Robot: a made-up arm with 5 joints.
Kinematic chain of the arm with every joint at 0, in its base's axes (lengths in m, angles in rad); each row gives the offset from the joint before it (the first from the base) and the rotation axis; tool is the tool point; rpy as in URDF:
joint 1: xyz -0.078 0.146 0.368 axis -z
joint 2: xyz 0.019 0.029 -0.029 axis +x
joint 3: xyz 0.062 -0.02 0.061 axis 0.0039 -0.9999 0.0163
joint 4: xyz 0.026 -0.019 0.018 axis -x
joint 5: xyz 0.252 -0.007 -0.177 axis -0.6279 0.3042 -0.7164
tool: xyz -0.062 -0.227 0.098 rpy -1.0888 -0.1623 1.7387
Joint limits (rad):
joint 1: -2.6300..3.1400
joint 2: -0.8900..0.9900
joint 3: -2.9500..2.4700
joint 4: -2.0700..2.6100
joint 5: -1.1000..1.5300
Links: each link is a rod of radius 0.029 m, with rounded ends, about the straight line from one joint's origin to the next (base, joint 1, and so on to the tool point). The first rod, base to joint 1, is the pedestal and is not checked.
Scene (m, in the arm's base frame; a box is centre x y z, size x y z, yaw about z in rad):
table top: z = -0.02
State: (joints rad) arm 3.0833 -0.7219 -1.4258 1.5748 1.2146
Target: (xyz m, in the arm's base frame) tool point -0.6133 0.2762 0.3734
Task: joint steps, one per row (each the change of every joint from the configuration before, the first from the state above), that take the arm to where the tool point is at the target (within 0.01 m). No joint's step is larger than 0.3 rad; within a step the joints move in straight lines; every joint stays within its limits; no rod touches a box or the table.
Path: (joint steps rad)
1: 0.0081 0.0319 0.0632 0.0438 -0.2830
2: 0.0081 0.0319 0.0631 0.0438 -0.2829
3: 0.0081 0.0319 0.0632 0.0438 -0.2830
4: 0.0081 0.0319 0.0632 0.0439 -0.2830
5: 0.0081 0.0319 0.0632 0.0438 -0.2829
6: 0.0081 0.0319 0.0631 0.0438 -0.2830
7: 0.0081 0.0319 0.0632 0.0438 -0.2830

